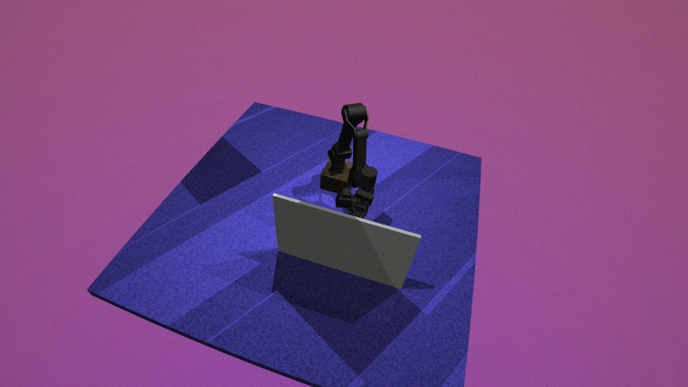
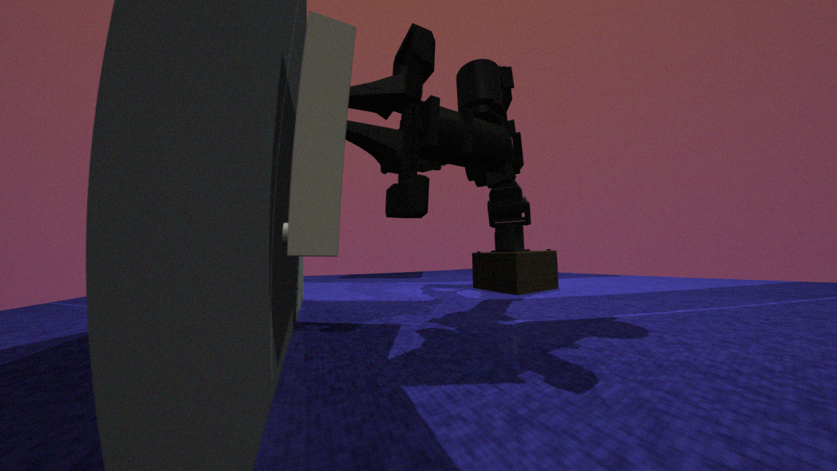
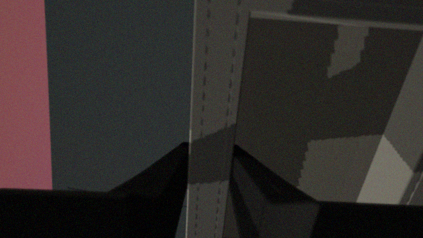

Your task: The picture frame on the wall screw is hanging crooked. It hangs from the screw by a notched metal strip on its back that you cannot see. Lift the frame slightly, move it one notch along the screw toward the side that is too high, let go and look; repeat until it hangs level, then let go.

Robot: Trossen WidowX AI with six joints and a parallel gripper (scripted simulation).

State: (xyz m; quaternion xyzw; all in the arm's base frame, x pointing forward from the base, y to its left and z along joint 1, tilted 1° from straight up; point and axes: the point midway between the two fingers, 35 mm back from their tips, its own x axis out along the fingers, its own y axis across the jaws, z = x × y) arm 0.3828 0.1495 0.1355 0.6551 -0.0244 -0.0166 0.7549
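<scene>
Right now the beige picture frame is 1 cm ahead of my gripper tip, 1 cm to the right of it and 5 cm below it. The rest, counted from my gripper tip: grey wall panel (2 cm ahead, 2 cm to the right, 6 cm below).
</scene>
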